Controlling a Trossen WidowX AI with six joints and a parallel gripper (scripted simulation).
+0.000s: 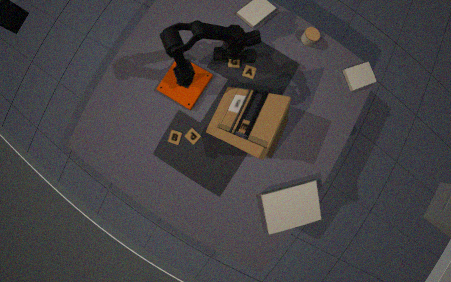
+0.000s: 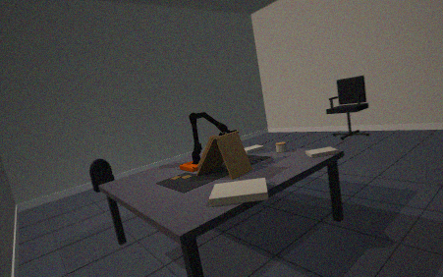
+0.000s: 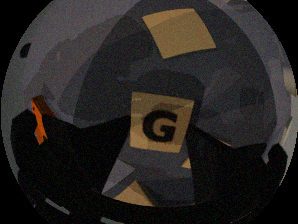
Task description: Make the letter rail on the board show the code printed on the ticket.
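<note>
Now: gripper tip 11 cm short of the white ticket, 20 cm to the left of it and 8 cm below it. Round my gripper tip: small cup: 29 cm ahead, 32 cm to the left, 2 cm above; white slab: 57 cm ahead, 50 cm to the right, 1 cm above; dark mat: 4 cm ahead, 21 cm to the right, 1 cm below.
</note>
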